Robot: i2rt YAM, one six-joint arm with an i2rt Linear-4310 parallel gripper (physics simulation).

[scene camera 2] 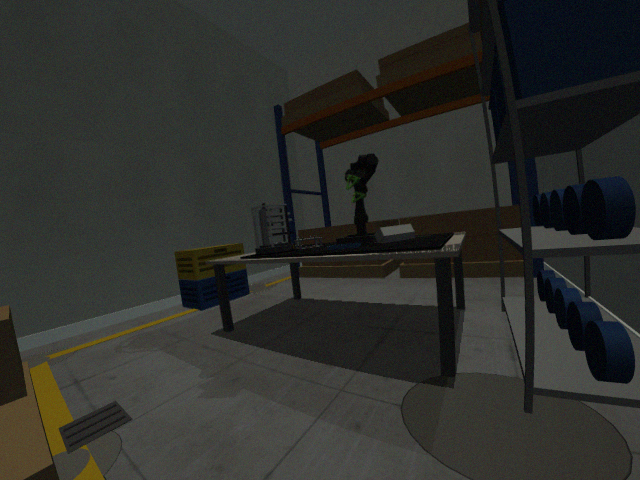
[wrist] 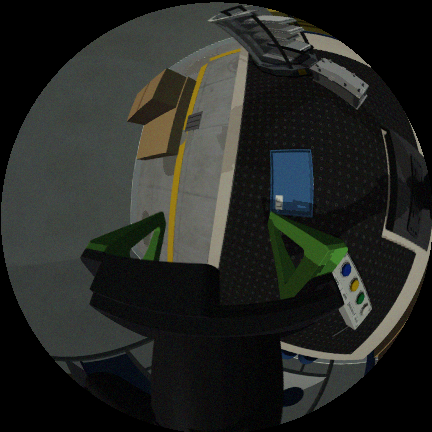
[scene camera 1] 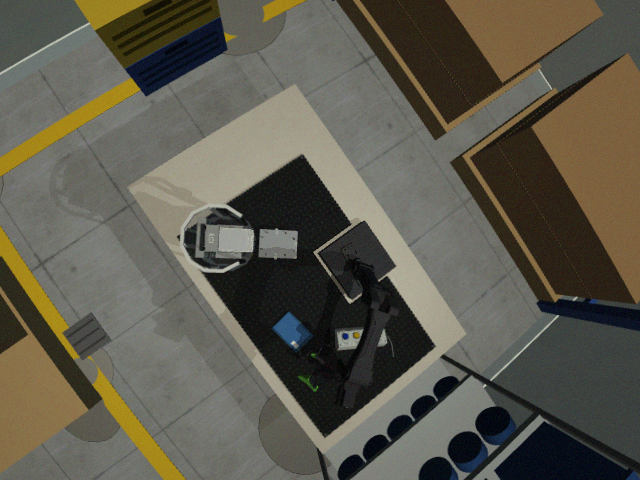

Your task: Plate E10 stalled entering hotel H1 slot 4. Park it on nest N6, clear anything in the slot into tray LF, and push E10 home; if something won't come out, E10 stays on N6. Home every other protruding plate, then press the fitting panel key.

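Where they show: gripper, fingertip midpoint: (scene camera 2: 349, 196) (wrist: 216, 217) (scene camera 1: 304, 365); arm's base, origin of the base link: (scene camera 2: 362, 235) (scene camera 1: 357, 265).
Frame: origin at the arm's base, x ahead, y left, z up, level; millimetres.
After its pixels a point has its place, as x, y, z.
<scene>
Hotel H1 (scene camera 1: 209, 240) {481, -368, 235} (scene camera 2: 266, 227) {553, -302, 121} (wrist: 286, 67) {441, -247, 6} stands at the mat's far end. Several plates (wrist: 290, 46) {401, -293, 82} jut from its open side at different levels; their labels and slot numbers are unreadable. The grey pegged nest (scene camera 1: 278, 243) {266, -252, 22} (scene camera 2: 309, 242) (wrist: 341, 79) {269, -220, 22} stands before the hotel, with no separate plate discernible on it. The blue tray (scene camera 1: 291, 329) {394, 112, -35} (wrist: 291, 175) {400, 108, -35} lies flat, with a white label too blurred to read. The white key panel (scene camera 1: 343, 345) {229, 268, 43} (scene camera 2: 395, 233) {188, 321, 5} (wrist: 352, 301) {132, 299, 34} has blue, yellow and green keys. My gripper (scene camera 1: 310, 368) {399, 193, 222} (scene camera 2: 354, 189) {399, 193, 222} (wrist: 216, 217) {399, 193, 222} is open and empty, high above the mat near the tray.
The dark arm base (scene camera 1: 381, 245) {-145, -24, 2} stands on the side of the mat (scene camera 1: 289, 289) {317, -49, -37}. The arm passes over part of the panel in the first scene view. A curved white rim (scene camera 1: 186, 222) {519, -457, 252} surrounds the hotel's back. A wire rack (scene camera 2: 526, 289) with blue bins stands beside the table.
</scene>
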